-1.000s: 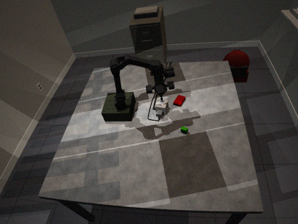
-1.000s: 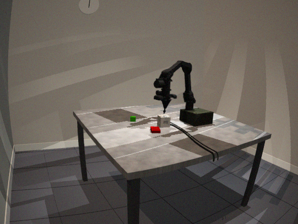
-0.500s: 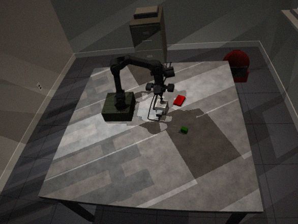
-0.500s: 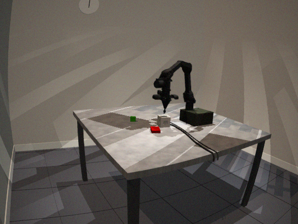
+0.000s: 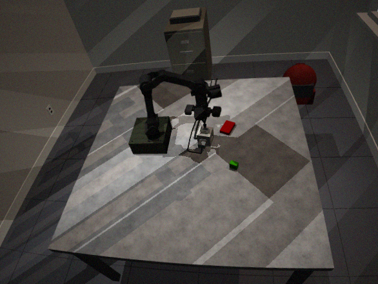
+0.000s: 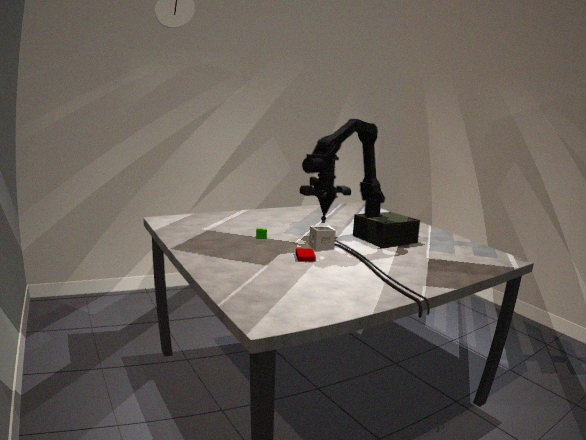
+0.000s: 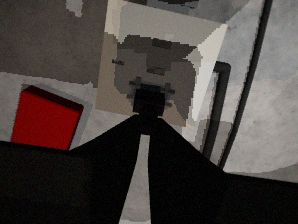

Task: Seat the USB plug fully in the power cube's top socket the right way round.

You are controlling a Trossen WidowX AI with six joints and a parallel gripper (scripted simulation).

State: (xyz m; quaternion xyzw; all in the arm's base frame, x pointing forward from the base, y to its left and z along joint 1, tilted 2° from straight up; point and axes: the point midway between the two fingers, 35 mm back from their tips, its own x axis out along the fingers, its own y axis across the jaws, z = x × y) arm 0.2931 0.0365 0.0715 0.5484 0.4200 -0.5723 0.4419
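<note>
The dark USB plug is 20 mm below my gripper tip. Also, from my gripper tip: small green cube (220 mm to the right, 130 mm ahead, 120 mm below); then red block (130 mm below, 130 mm ahead, 70 mm to the left).
</note>
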